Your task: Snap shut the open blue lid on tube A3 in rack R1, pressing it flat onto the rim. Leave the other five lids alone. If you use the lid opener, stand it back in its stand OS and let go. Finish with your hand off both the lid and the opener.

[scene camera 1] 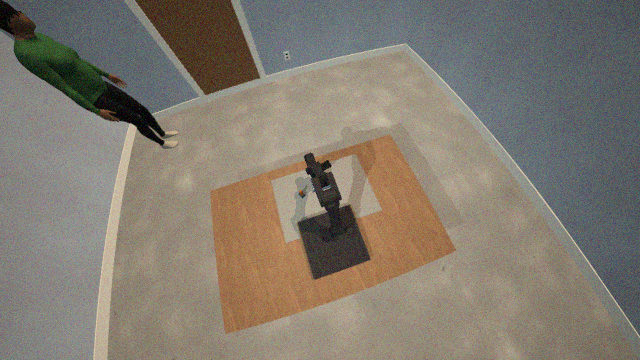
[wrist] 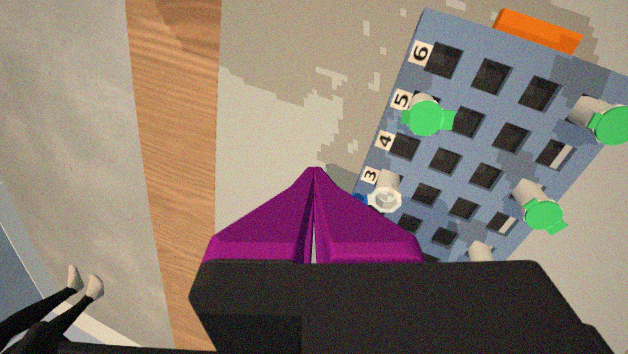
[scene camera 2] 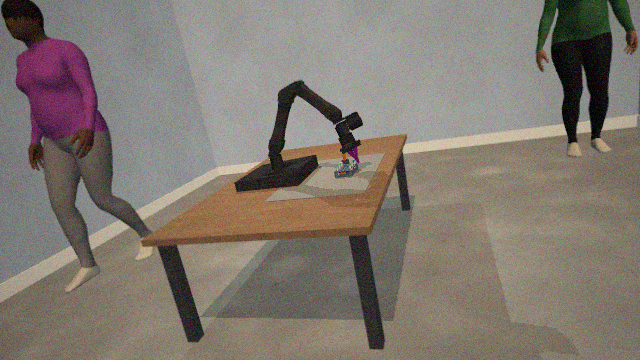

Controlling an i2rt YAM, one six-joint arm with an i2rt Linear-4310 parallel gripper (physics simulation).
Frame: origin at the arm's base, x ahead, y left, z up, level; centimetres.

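Seen in the pictures: gripper, fingertip midpoint: (wrist: 314,177) (scene camera 2: 358,162); arm's base at its link origin: (scene camera 1: 338,233) (scene camera 2: 278,169).
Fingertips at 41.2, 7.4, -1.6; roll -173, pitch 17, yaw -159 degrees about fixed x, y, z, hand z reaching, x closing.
Note:
Offsets run from my fingertips to a thing's middle, as dx, dy, dz. "*": to the spot under its first point. Level surfaces: height alone.
The blue rack @(-5.7, -2.8, -1.0) (wrist: 470,37) (scene camera 2: 346,171) lies on the mat. In the wrist view, tube A3 @(* -3.4, -0.8, +0.1) (wrist: 385,199) stands by label 3 with its rim uncovered. Its blue lid @(-2.2, -0.4, +1.3) (wrist: 359,198) hangs open on the side toward my fingers and is partly hidden by them. My gripper (wrist: 314,177) (scene camera 2: 357,161) has purple fingers, shut and empty, with the tips over the mat beside the rack. Green lids (wrist: 425,118) (wrist: 544,215) (wrist: 614,125) sit closed on three tubes. Another tube @(* -9.0, -0.3, -0.5) (wrist: 481,250) is mostly hidden by the gripper body. A small orange upright @(-12.0, +11.4, +0.5) (scene camera 2: 344,157), perhaps the lid opener, stands near the rack.
An orange block @(* -5.3, -9.2, -1.7) (wrist: 540,31) is at the rack's numbered-6 end. The grey mat @(dz -4.0) (scene camera 1: 287,220) (scene camera 2: 300,196) lies on the wooden table @(dz -4.3) (scene camera 1: 250,280) (scene camera 2: 260,220). The arm's black base (scene camera 1: 335,255) (scene camera 2: 275,176) is beside the mat. Two people stand away from the table.

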